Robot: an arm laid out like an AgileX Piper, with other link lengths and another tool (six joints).
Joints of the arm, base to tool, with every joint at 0 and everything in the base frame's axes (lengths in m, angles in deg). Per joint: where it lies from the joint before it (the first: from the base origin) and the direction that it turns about. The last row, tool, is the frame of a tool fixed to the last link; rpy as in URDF.
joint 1: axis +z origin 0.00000 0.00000 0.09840
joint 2: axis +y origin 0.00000 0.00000 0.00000
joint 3: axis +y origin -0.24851 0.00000 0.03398
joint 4: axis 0.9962 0 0.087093 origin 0.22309 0.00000 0.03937
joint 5: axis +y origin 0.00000 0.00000 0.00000
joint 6: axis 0.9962 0 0.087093 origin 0.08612 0.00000 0.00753
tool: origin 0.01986 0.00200 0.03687 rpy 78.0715 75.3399 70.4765
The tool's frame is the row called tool.
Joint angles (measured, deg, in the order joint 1, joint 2, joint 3, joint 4, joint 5, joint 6), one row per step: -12.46, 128.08, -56.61, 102.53, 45.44, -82.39; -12.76, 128.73, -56.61, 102.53, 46.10, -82.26; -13.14, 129.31, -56.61, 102.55, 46.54, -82.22; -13.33, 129.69, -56.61, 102.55, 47.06, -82.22; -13.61, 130.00, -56.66, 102.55, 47.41, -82.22; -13.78, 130.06, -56.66, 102.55, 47.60, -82.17; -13.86, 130.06, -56.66, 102.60, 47.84, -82.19; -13.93, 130.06, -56.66, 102.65, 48.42, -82.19; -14.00, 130.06, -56.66, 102.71, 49.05, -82.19; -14.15, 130.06, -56.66, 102.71, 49.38, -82.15; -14.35, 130.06, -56.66, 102.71, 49.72, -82.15; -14.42, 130.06, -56.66, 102.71, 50.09, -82.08
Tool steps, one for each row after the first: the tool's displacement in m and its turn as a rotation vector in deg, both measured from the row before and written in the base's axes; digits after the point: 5 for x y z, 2 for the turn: -0.00091, -0.00091, -0.00332, 0.76, 0.44, -0.12; -0.00086, -0.00172, -0.00310, 0.52, 0.41, -0.26; -0.00056, -0.00041, -0.00170, 0.52, 0.15, 0.00; -0.00029, -0.00129, -0.00133, 0.35, 0.10, -0.15; -0.00013, -0.00084, -0.00014, 0.20, 0.01, -0.13; 0.00004, -0.00025, 0.00037, 0.21, -0.12, -0.03; 0.00006, 0.00025, 0.00083, 0.50, -0.25, 0.09; 0.00007, 0.00029, 0.00092, 0.54, -0.28, 0.10; -0.00003, -0.00056, 0.00045, 0.30, -0.12, -0.05; -0.00005, -0.00086, 0.00048, 0.28, -0.15, -0.08; -0.00001, -0.00001, 0.00050, 0.34, -0.12, 0.03
